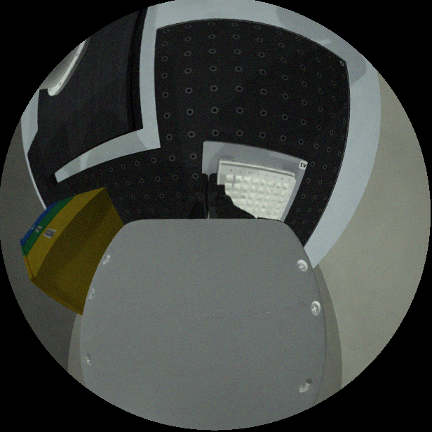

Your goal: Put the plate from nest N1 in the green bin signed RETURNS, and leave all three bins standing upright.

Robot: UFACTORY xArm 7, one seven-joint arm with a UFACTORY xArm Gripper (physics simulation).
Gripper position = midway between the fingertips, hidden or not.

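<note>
Yellow bin [62, 261] visible. Grey nest [242, 152], white plate [263, 191] too. My gripper [209, 185] in sight.
</note>
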